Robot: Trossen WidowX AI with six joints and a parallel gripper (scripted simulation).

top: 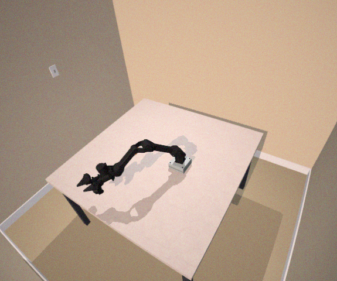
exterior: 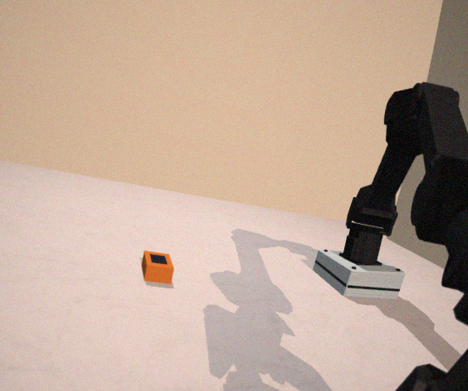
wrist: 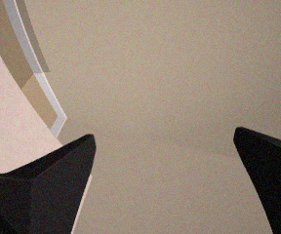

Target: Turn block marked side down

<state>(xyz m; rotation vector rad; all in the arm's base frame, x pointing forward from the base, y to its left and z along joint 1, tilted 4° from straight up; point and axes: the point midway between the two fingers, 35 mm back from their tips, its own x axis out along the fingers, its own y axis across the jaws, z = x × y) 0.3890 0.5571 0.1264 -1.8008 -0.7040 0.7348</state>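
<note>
My gripper tip is now 20 mm past the block, 560 mm to the left of it and 160 mm above it.
</note>
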